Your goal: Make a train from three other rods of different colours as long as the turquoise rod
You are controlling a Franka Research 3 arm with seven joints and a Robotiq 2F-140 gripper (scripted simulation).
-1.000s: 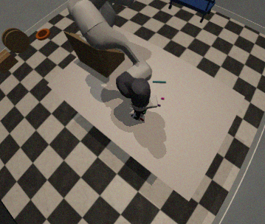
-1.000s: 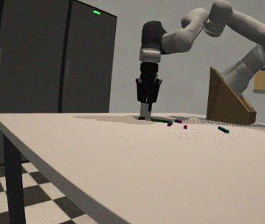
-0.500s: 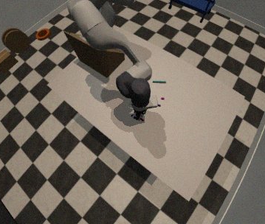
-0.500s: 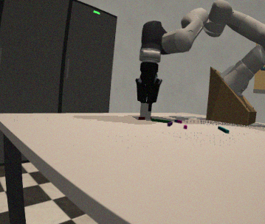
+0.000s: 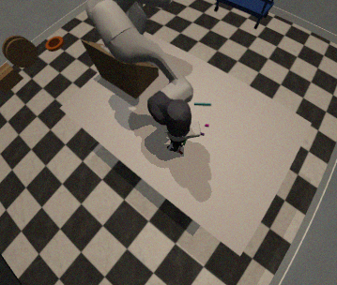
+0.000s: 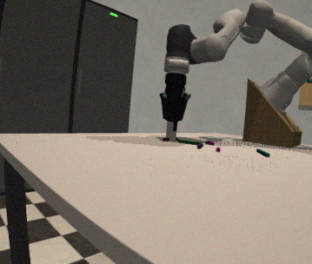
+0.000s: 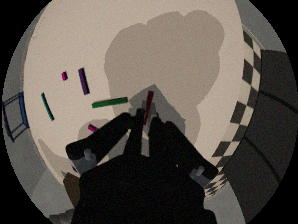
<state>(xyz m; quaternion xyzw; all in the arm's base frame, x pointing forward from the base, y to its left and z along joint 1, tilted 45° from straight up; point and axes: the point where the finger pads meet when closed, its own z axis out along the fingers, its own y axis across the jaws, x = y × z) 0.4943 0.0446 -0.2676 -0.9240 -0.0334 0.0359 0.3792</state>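
The red rod is 30 mm below my hand. Also, from my hand: purple rod (30 mm ahead, 150 mm to the left, 30 mm below); blue rod (90 mm behind, 100 mm to the left, 30 mm below); green rod (10 mm behind, 80 mm to the left, 30 mm below).
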